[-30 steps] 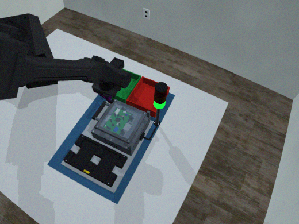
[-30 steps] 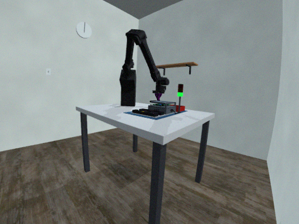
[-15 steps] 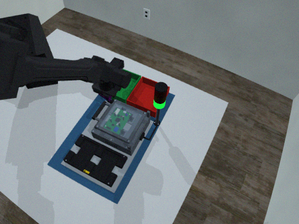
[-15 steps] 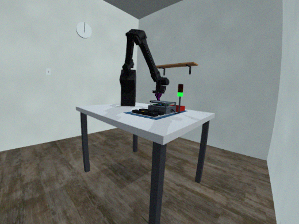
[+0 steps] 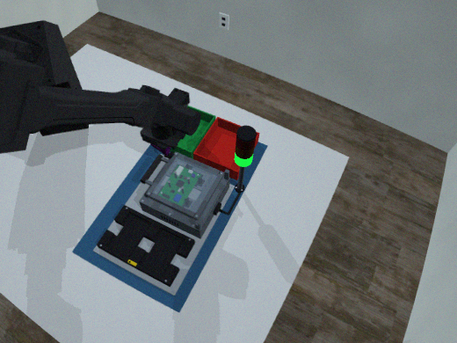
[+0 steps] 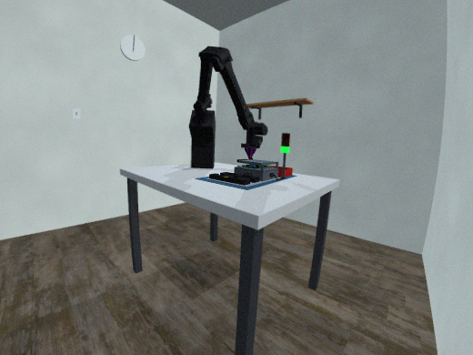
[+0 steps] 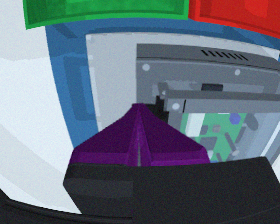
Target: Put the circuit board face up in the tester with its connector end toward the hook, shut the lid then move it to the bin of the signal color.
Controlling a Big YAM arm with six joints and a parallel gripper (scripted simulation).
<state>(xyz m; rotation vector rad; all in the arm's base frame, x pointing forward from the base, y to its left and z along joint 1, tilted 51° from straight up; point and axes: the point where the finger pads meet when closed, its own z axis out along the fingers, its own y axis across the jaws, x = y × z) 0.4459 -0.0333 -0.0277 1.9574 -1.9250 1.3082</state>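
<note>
My gripper is now 10 mm short of the black latch hook, 10 mm to the left of it and 10 mm above it. Also, from my hand: green circuit board: 60 mm ahead, 70 mm to the right, 30 mm below; tester lid: 60 mm ahead, 80 mm to the right, 10 mm below; green bin: 140 mm to the left, 80 mm below.
</note>
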